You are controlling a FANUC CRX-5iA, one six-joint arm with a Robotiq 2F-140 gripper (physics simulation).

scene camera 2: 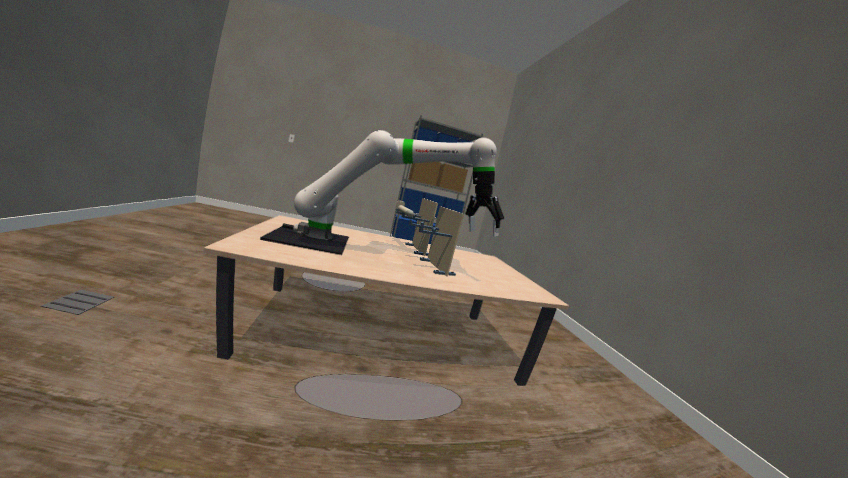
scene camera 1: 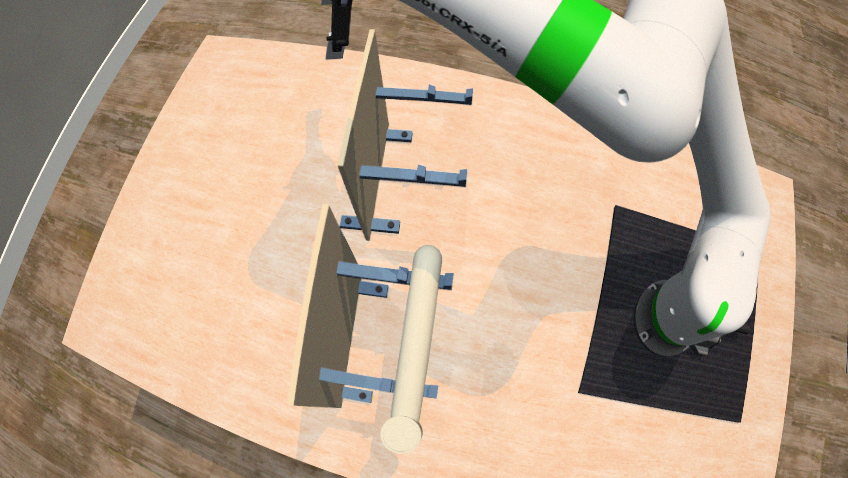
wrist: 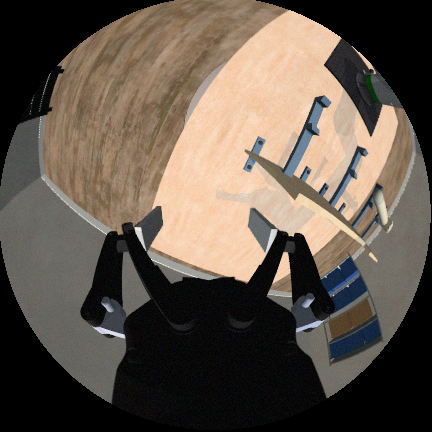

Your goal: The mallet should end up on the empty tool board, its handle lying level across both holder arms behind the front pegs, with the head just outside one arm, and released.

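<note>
The cream mallet (scene camera 1: 415, 338) (scene camera 2: 405, 209) (wrist: 381, 202) lies across both blue holder arms of the second tool board (scene camera 1: 323, 320), between their pegs. A round flat end faces the lower edge in scene camera 1. The empty tool board (scene camera 1: 365, 127) (scene camera 2: 449, 237) (wrist: 281, 179) stands upright beside it. Its two arms (scene camera 1: 400, 93) (scene camera 1: 388, 172) (wrist: 301, 147) (wrist: 344, 185) have pegs midway and at the tips and carry nothing. My gripper (scene camera 2: 483, 227) (wrist: 205, 216) is open and empty, pointing down, above and behind the empty board, well apart from the mallet. Part of it shows at the top in scene camera 1.
Both boards have blue feet on the wooden table (scene camera 1: 195, 178) (scene camera 2: 380, 267) (wrist: 200, 200). My arm's base stands on a black mat (scene camera 1: 605, 356) (scene camera 2: 279, 238) (wrist: 345, 60). The forearm passes high over the table. A shelf unit (scene camera 2: 448, 125) with blue and brown boxes stands beyond the table.
</note>
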